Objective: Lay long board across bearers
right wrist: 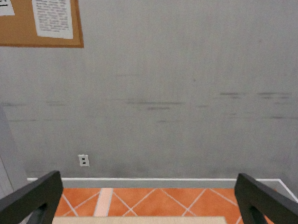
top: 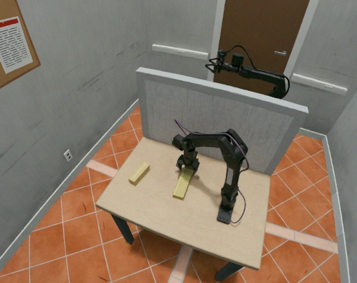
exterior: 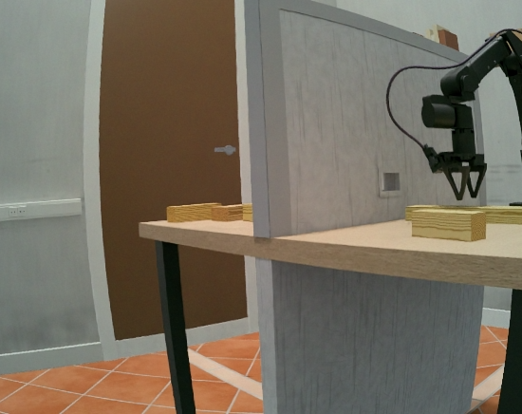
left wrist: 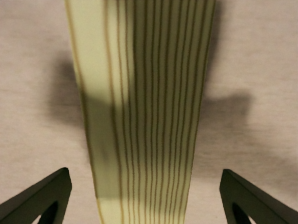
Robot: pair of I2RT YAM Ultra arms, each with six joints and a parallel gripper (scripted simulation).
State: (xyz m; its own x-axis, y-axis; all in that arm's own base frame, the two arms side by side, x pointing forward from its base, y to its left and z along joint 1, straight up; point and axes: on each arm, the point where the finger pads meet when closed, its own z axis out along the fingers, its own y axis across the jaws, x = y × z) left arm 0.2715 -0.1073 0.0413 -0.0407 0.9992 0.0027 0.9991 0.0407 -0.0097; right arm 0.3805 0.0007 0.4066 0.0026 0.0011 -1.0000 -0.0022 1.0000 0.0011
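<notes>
My left hand is 40 mm above the long board. The rest, counted from my left hand: wooden offcut 260 mm ahead, 120 mm to the left, 40 mm below.
</notes>
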